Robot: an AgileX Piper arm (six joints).
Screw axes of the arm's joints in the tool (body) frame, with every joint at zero. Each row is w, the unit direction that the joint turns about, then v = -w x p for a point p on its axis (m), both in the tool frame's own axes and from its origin. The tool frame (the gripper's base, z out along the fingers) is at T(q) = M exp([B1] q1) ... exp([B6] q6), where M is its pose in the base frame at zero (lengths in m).
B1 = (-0.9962, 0, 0.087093, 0, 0.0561, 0)
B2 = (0, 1, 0, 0.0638, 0, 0.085)
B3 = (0, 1, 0, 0.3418, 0, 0.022)
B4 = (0, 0, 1, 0, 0, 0)
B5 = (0, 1, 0, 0.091, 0, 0)
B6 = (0, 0, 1, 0, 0, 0)
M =
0.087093 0 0.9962 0.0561
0 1 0 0
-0.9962 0 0.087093 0.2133
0 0 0 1
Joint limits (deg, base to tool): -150..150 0..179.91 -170..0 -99.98..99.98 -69.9..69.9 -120..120
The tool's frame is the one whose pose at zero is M.
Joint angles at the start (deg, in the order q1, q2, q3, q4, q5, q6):
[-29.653 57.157 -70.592 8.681 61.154 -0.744]
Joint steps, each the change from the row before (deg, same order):
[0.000 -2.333 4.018 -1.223 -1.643 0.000]
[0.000 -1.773 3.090 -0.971 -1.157 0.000]
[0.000 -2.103 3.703 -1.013 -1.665 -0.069]
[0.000 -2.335 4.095 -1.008 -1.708 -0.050]
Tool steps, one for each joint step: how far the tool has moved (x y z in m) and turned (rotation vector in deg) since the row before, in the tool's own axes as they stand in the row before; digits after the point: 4 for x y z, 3 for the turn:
[0.0139 -0.0030 0.0025 1.179 0.041 -0.400]
[0.0111 -0.0023 0.0023 0.912 0.162 -0.364]
[0.0131 -0.0024 0.0031 0.945 -0.061 -0.472]
[0.0151 -0.0023 0.0038 0.919 0.059 -0.490]

